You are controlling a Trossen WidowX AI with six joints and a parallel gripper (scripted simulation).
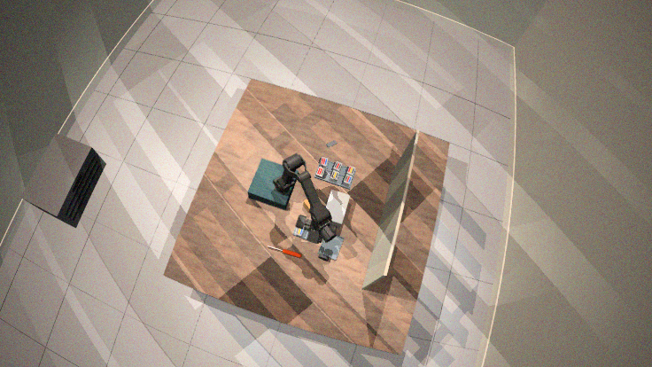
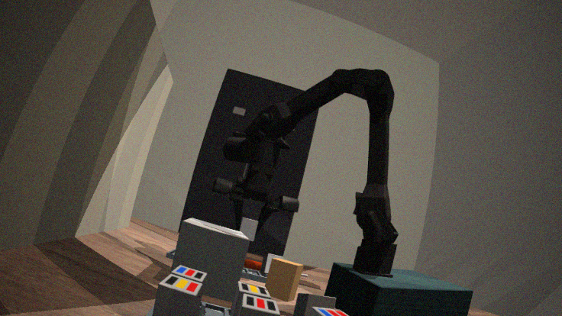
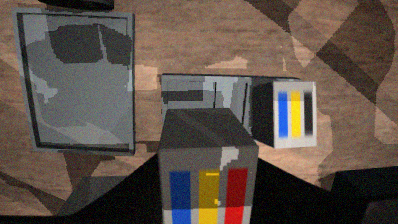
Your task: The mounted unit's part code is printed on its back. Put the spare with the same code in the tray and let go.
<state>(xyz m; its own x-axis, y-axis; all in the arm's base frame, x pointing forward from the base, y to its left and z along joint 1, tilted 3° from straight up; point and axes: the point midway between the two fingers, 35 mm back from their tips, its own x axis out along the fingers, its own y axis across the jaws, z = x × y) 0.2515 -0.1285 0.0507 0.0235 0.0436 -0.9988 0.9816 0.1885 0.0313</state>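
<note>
My gripper tip is now 100 mm short of the shallow grey tray and 90 mm above it. Also, from my gripper tip: grey spare block (20 mm above); then dark cylinder (100 mm ahead, 80 mm to the right, 70 mm below); then rimmed grey holder (40 mm behind, 10 mm to the right, 80 mm below).
</note>
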